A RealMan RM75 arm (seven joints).
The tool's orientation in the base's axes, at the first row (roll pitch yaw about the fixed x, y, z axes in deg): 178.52, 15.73, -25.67
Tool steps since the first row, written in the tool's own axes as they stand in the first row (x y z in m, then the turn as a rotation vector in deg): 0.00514, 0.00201, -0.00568, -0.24, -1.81, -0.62; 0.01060, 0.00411, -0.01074, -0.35, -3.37, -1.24; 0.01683, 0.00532, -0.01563, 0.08, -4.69, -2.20; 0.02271, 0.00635, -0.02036, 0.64, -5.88, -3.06; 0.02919, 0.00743, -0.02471, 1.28, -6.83, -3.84; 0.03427, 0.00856, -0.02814, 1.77, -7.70, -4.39; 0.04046, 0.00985, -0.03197, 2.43, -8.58, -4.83; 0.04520, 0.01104, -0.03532, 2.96, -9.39, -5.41; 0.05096, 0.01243, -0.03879, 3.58, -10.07, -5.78; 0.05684, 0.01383, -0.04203, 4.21, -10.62, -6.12; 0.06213, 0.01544, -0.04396, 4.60, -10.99, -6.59; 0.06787, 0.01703, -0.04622, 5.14, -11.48, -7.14; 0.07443, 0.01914, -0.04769, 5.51, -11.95, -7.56
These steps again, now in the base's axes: 0.00505, -0.00449, 0.00412, 0.72, 1.68, 0.62; 0.01019, -0.00915, 0.00756, 1.45, 3.08, 1.20; 0.01632, -0.01330, 0.01061, 2.63, 4.00, 1.98; 0.02219, -0.01713, 0.01359, 3.85, 4.76, 2.62; 0.02847, -0.02121, 0.01605, 5.01, 5.28, 3.18; 0.03327, -0.02468, 0.01800, 5.94, 5.81, 3.55; 0.03906, -0.02878, 0.02004, 7.00, 6.29, 3.78; 0.04352, -0.03215, 0.02201, 7.96, 6.75, 4.17; 0.04882, -0.03614, 0.02382, 8.88, 7.07, 4.34; 0.05415, -0.04016, 0.02538, 9.75, 7.27, 4.48; 0.05854, -0.04400, 0.02584, 10.36, 7.40, 4.82; 0.06342, -0.04805, 0.02650, 11.18, 7.56, 5.19; 0.06859, -0.05283, 0.02619, 11.81, 7.79, 5.48
